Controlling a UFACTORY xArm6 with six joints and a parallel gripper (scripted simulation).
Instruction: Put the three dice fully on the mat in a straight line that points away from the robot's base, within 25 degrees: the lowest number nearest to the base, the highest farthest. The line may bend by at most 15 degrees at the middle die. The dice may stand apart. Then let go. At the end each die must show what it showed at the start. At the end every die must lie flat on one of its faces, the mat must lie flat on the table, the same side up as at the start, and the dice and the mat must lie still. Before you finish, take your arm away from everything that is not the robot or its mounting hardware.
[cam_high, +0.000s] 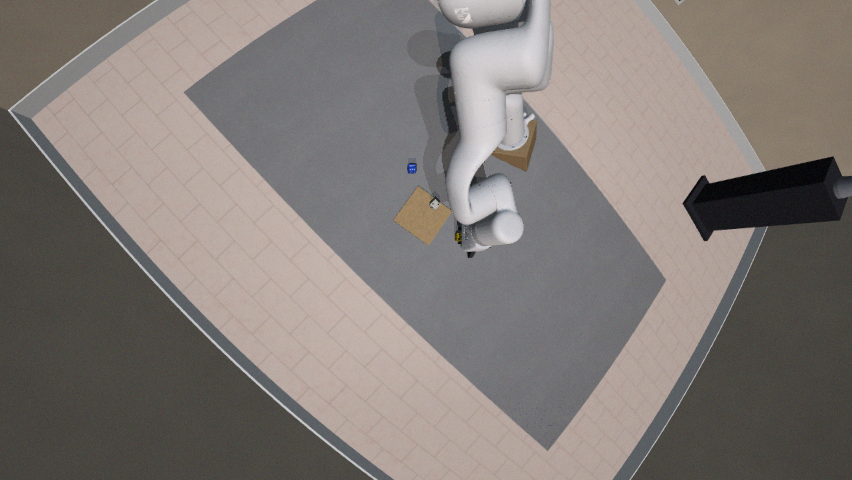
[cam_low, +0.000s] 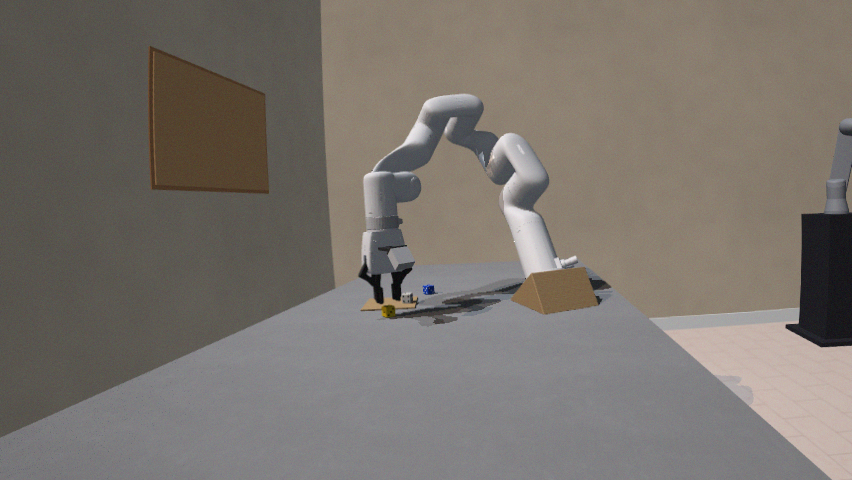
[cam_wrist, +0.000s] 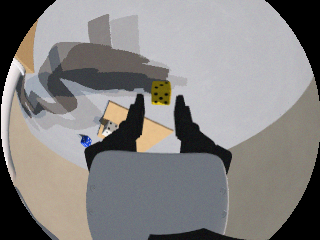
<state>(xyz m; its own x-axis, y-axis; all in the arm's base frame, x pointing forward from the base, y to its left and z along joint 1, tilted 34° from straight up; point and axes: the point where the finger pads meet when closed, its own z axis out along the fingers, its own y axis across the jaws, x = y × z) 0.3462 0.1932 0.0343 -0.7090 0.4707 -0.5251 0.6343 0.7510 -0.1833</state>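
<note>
Right now my hand is 4 cm above the yellow die. Also, from my hand: blue die 2 cm behind, 27 cm to the right, 4 cm below; then tan mat 5 cm ahead, 13 cm to the right, 5 cm below; then white die 13 cm to the right, 4 cm below.
</note>
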